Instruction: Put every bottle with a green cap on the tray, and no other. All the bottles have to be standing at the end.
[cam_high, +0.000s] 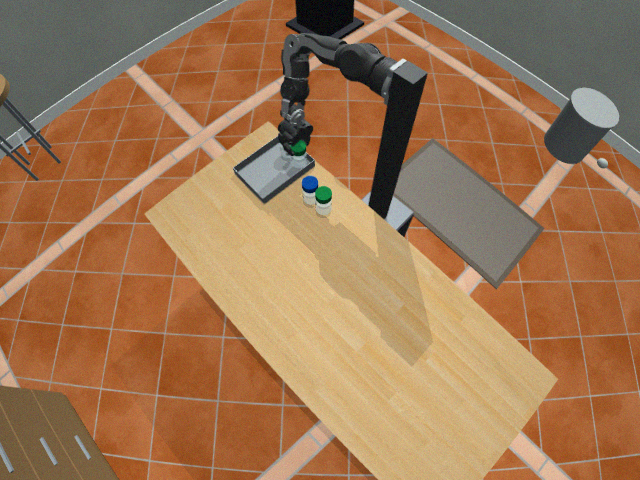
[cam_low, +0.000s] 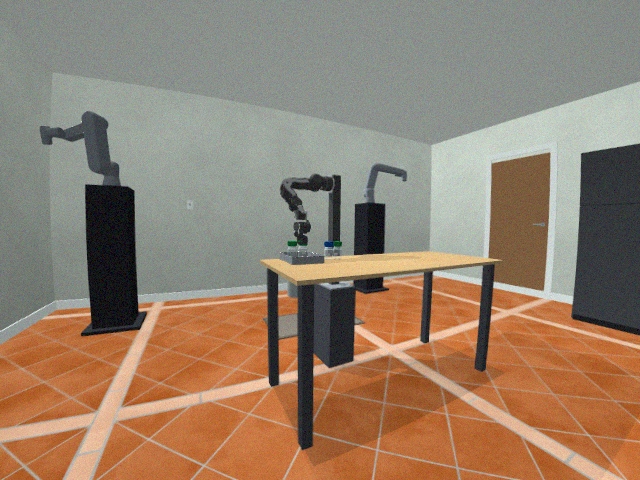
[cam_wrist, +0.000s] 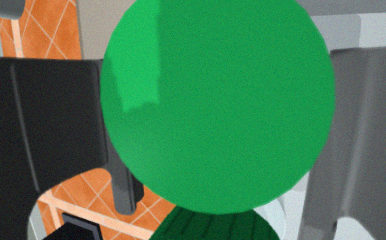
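My gripper is now 8 cm short of the tray, 3 cm to the left of it and 8 cm above it. Also, from my hand: blue-capped bottle (8 cm ahead, 15 cm to the left, 5 cm below).
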